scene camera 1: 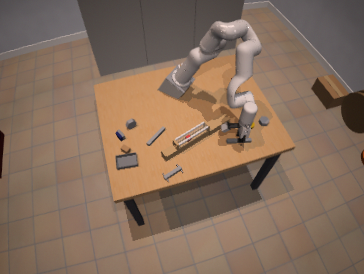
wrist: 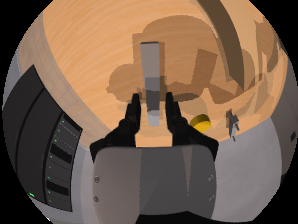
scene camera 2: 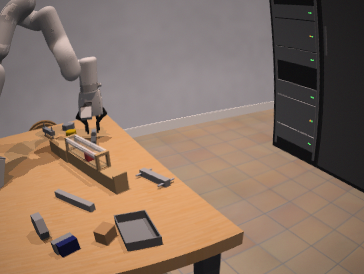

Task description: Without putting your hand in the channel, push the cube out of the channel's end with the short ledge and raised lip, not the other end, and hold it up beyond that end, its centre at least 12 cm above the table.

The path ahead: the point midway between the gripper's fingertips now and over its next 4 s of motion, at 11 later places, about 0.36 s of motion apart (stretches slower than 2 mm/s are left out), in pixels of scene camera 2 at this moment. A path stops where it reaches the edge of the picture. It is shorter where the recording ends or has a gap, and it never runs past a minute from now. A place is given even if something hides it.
My gripper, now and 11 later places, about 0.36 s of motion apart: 93, 132; 93, 136; 93, 138; 93, 138; 92, 124; 91, 112; 87, 112; 72, 120; 61, 129; 60, 135; 61, 140; 61, 141
